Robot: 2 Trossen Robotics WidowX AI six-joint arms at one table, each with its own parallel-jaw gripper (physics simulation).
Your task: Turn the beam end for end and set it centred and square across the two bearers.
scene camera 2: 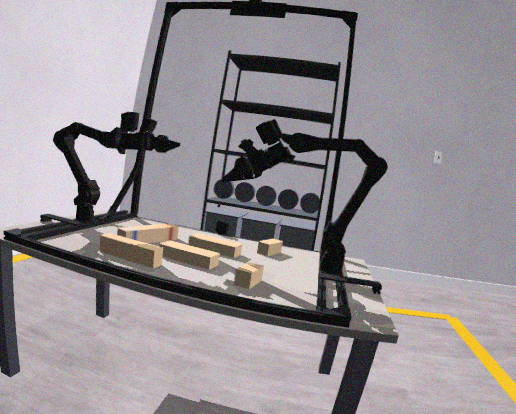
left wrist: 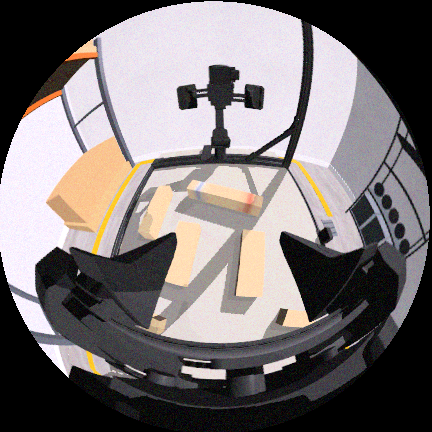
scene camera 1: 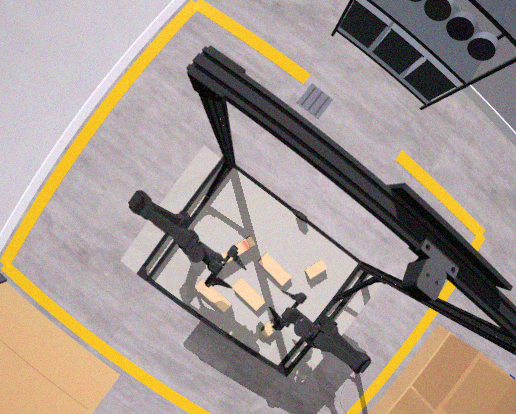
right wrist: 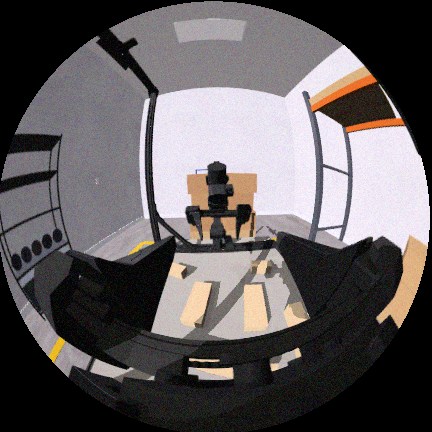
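Pixels of known places: left gripper, fingertip midpoint: [scene camera 2: 226,180] [left wrist: 229,237] [scene camera 1: 275,298] [right wrist: 219,239]; right gripper, fingertip midpoint: [scene camera 2: 175,143] [left wrist: 221,92] [scene camera 1: 239,279] [right wrist: 227,239]; left arm's base, origin of the base link: [scene camera 2: 331,272] [scene camera 1: 324,321] [right wrist: 217,246]; right arm's base, origin of the base link: [scene camera 2: 84,220] [left wrist: 219,156] [scene camera 1: 184,219].
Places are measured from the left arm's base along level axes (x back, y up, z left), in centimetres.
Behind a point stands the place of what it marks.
The beam [scene camera 1: 244,245] @(x -59.9, y 3.1, z -8.4 cm) [scene camera 2: 152,233] @(x -60.4, y 1.4, z 0.7 cm) [left wrist: 222,196] @(x -60.2, y 2.9, z -0.3 cm) is a pale wooden bar lying on the table, apart from the bearers. In scene camera 2 its blue band is toward the left end and its red band toward the right end. I take two plain parallel blocks as the bearers: one [scene camera 1: 275,270] @(x -39.6, y 1.9, z -7.3 cm) [scene camera 2: 215,245] @(x -38.9, y 0.8, z -4.1 cm) [left wrist: 251,265] @(x -38.9, y 1.9, z -7.1 cm) [right wrist: 197,302] @(x -41.2, y 1.9, z -7.2 cm) and the other [scene camera 1: 248,295] @(x -42.7, y 1.9, z 11.2 cm) [scene camera 2: 190,254] @(x -41.0, y 1.1, z 14.4 cm) [left wrist: 185,255] @(x -41.5, y 1.9, z 9.3 cm) [right wrist: 256,305] @(x -44.0, y 1.9, z 11.2 cm). My left gripper [scene camera 1: 278,301] @(x -37.1, y 22.9, z 0.0 cm) [scene camera 2: 225,179] @(x -37.1, y 22.9, z 0.0 cm) [left wrist: 229,237] @(x -37.1, y 22.9, z 0.0 cm) is open, tilted down, high above the table. My right gripper [scene camera 1: 237,277] @(x -56.5, y 32.5, z 0.0 cm) [scene camera 2: 178,145] @(x -56.5, y 32.5, z 0.0 cm) is open, level and high.
Another long block [scene camera 1: 212,296] @(x -57.1, y 3.1, z 22.2 cm) [scene camera 2: 130,250] @(x -55.3, y 1.3, z 24.8 cm) [left wrist: 156,212] @(x -54.2, y 2.9, z 20.5 cm) lies near the front edge in scene camera 2. Two short blocks, one [scene camera 1: 315,270] @(x -22.9, y 2.5, z -19.3 cm) [scene camera 2: 270,247] @(x -21.9, y 1.2, z -15.4 cm) and another [scene camera 1: 268,328] @(x -23.6, y 2.5, z 19.5 cm) [scene camera 2: 248,275] @(x -21.8, y 1.6, z 24.1 cm), lie toward the left arm's base. A black frame rises around the table.
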